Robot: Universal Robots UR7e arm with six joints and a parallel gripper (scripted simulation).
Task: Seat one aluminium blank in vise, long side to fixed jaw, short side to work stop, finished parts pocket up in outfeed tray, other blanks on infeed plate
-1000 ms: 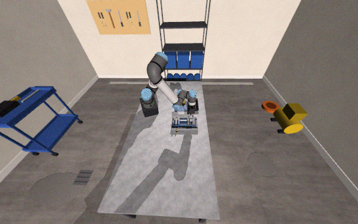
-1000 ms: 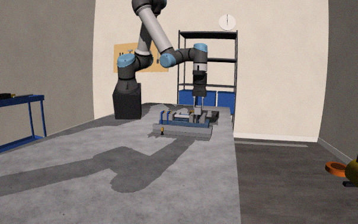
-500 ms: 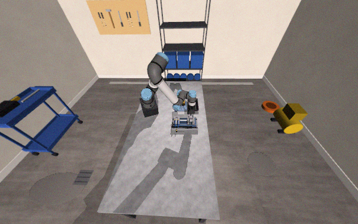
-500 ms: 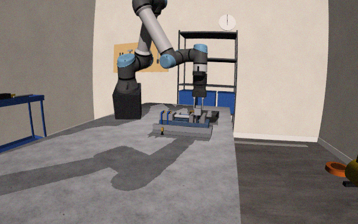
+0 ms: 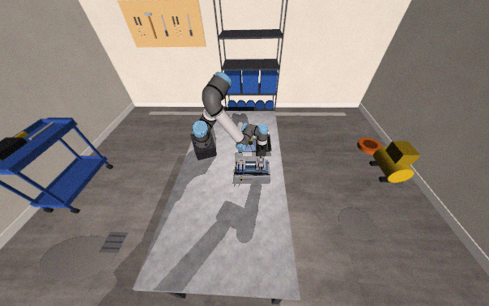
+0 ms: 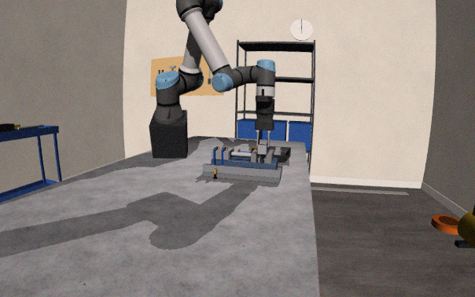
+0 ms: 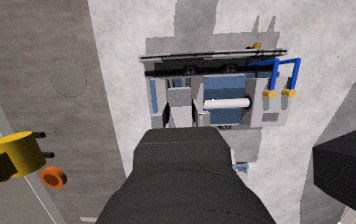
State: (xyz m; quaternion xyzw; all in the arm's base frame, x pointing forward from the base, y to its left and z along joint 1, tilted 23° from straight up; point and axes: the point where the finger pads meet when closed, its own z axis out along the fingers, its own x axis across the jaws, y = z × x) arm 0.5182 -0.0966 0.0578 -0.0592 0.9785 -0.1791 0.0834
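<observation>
The vise lies 70 mm behind my hand and 100 mm below it. From my hand the other things lie so: brass blank: 120 mm behind, 360 mm to the left, 110 mm below.
</observation>
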